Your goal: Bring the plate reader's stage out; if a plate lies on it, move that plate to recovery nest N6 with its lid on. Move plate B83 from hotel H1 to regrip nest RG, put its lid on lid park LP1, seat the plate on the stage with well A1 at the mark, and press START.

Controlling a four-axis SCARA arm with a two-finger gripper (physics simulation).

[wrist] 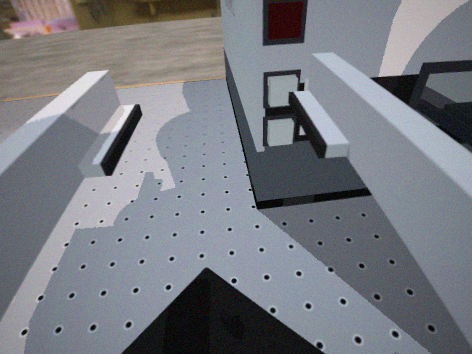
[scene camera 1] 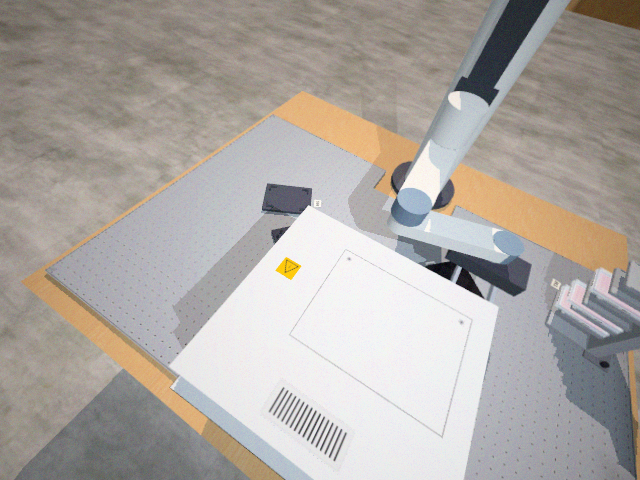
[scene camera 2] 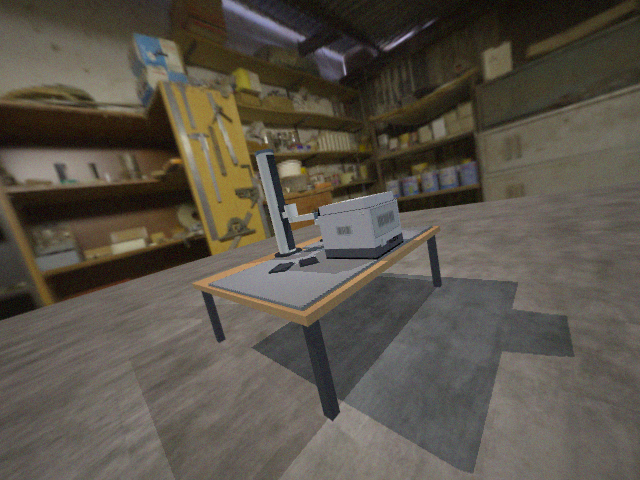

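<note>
The white plate reader stands on the pegboard. In the wrist view its face shows a dark red square above two pale buttons. My gripper is shut with nothing between its fingers, which still stand apart, beside the reader's face. The right finger covers part of the face beside the buttons. A dark-framed part shows at the right edge; I cannot tell whether it is the stage. Pink-topped plates sit in the grey hotel; their names are unreadable.
A dark nest with a small label lies beyond the reader; a second dark nest is partly hidden by it. The arm's column rises at the table's back edge. A black wedge fills the wrist view's bottom middle.
</note>
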